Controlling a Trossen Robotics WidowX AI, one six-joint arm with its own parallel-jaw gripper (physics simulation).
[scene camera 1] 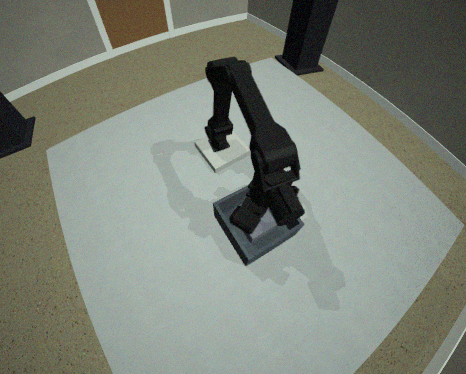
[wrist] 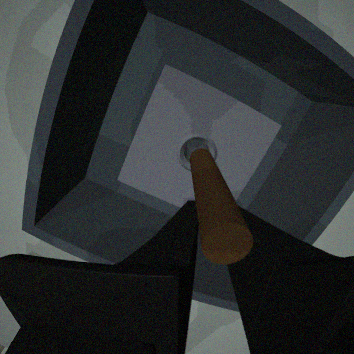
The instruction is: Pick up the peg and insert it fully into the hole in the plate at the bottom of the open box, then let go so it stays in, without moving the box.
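Places are measured from the arm's base along level axes (x ahead, y left, z up), in millimetres.
Where they show: gripper, fingertip midpoint: (scene camera 1: 256, 209) (wrist: 206, 209); arm's base, origin of the base link: (scene camera 1: 219, 143).
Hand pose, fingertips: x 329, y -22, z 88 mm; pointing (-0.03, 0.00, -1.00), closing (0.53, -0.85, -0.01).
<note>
Each offset is from my fingertips to the centre of the thing. "*": to the spot under its first point. Level surfaces: height alone.
The brown round peg @[11 mm ahead, 7 mm left, 2 mm up] (wrist: 220, 215) slants in the wrist view, its wide near end toward the camera. Its far end overlaps the lower right part of the ringed hole @[* 1 mm ahead, 13 mm left, 65 mm down] (wrist: 184, 154); I cannot tell whether the tip is above the hole or just inside its mouth. The pale square plate @[8 mm ahead, 7 mm left, 83 mm down] (wrist: 145, 145) (scene camera 1: 265, 227) lies at the bottom of the open dark grey box @[8 mm ahead, 7 mm left, 69 mm down] (wrist: 37, 150) (scene camera 1: 229, 235). My gripper (wrist: 206, 209) (scene camera 1: 267, 218) is shut on the peg, over and partly within the box. The peg cannot be made out in the scene view.
The box walls stand around the plate on all sides. The arm's base stands on a white slab (scene camera 1: 220, 164) behind the box. A dark pillar (scene camera 1: 308, 37) stands at the back right, and another dark post (scene camera 1: 12, 127) is at the left edge, both off the pale mat @[118 mm down] (scene camera 1: 150, 280).
</note>
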